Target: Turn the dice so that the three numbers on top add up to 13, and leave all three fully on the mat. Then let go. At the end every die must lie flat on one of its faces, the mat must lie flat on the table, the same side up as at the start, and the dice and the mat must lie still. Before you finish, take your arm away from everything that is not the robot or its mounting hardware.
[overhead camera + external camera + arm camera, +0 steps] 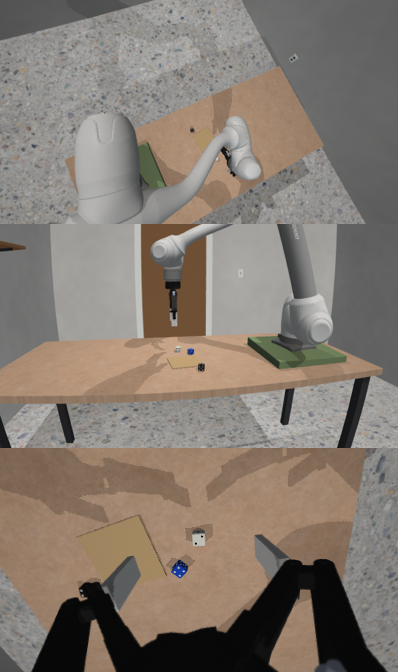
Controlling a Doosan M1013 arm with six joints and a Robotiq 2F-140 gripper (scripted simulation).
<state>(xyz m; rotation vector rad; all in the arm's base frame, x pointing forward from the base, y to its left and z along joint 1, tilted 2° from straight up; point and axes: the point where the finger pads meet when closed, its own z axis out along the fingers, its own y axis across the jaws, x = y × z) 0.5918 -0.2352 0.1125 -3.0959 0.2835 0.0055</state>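
My hand is 2 cm past the white die and 15 cm above it. From my hand the other things lie so: blue die (7 cm behind, 6 cm to the left, 15 cm below); tan mat (1 cm behind, 17 cm to the left, 16 cm below); black die (5 cm behind, 28 cm to the left, 15 cm below).
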